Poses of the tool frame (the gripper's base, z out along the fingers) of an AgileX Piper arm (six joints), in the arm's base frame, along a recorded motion.
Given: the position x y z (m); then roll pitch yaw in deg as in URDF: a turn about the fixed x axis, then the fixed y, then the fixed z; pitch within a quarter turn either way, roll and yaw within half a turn.
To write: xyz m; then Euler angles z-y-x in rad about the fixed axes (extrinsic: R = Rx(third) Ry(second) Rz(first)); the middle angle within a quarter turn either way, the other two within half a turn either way. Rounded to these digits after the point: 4 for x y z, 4 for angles.
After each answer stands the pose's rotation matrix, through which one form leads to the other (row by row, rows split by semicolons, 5 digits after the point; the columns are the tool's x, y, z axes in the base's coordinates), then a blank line. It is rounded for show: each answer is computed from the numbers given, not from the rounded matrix.
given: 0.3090 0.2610 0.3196 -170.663 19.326 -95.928
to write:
0.3090 0.2610 0.3196 1.6703 0.1964 -2.8221
-0.09746 -0.97593 0.19510; -0.93860 0.15532 0.30806; -0.33094 -0.15310 -0.93115

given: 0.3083 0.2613 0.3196 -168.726 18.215 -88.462
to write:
0.3083 0.2613 0.3196 1.5448 0.1883 -2.8187
0.02549 -0.98199 0.18720; -0.94955 0.03477 0.31169; -0.31258 -0.18570 -0.93156

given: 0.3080 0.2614 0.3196 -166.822 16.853 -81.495
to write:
0.3080 0.2614 0.3196 1.4263 0.1848 -2.8176
0.14154 -0.97273 0.18372; -0.94653 -0.07863 0.31290; -0.28992 -0.21819 -0.93185

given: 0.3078 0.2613 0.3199 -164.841 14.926 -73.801
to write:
0.3078 0.2613 0.3199 1.2931 0.1828 -2.8191
0.26956 -0.94567 0.18176; -0.92790 -0.20459 0.31169; -0.25757 -0.25268 -0.93264

